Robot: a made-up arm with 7 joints. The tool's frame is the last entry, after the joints.
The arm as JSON. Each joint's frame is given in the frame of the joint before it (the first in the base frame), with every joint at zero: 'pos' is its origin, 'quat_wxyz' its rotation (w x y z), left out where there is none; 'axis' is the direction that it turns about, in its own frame. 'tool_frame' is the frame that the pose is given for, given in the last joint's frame.
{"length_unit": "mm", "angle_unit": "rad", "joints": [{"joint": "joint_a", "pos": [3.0, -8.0, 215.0], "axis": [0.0, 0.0, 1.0]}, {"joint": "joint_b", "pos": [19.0, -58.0, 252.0], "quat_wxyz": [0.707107, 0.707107, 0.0, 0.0], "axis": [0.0, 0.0, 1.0]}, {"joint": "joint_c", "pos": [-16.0, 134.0, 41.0], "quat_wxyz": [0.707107, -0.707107, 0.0, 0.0], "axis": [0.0, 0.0, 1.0]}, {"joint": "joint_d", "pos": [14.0, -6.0, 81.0], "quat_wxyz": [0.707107, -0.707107, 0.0, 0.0], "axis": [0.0, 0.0, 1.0]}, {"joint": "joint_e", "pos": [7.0, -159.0, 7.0], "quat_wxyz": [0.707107, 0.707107, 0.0, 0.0], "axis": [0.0, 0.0, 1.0]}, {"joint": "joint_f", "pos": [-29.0, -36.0, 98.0], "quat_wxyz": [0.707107, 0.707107, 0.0, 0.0], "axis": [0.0, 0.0, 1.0]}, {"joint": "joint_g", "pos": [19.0, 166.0, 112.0], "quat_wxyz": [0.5, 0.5, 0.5, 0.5], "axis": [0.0, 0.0, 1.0]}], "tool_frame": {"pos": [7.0, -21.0, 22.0], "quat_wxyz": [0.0, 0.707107, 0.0, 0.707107]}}
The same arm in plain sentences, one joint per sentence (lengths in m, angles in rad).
The arm has seven revolute joints in a row. What follows holds with every joint at zero, and every direction is one of the base frame's. Joint 1 sits 0.003 m along +x and 0.008 m along -y and 0.215 m along +z from the base frame's origin and rotates about +z. Joint 2 sits 0.019 m along +x and 0.058 m along -y and 0.252 m along +z from joint 1 and rotates about -y. Joint 3 sits 0.016 m along -x and 0.041 m along -y and 0.134 m along +z from joint 2 and rotates about +z. Joint 4 sits 0.014 m along +x and 0.006 m along -y and 0.081 m along +z from joint 3 and rotates about +y. Joint 5 sits 0.007 m along +x and 0.007 m along +y and 0.159 m along +z from joint 4 and rotates about +z. Joint 6 sits 0.029 m along -x and 0.036 m along -y and 0.098 m along +z from joint 5 and rotates about -y. Joint 7 sits 0.019 m along +x and 0.112 m along -y and 0.166 m along +z from joint 6 and rotates about +x. The tool frame, which is the frame that the pose is given for, sits 0.022 m along +x and 0.021 m along +y and 0.007 m along +z from joint 7; its axes are parallel to the base frame's.
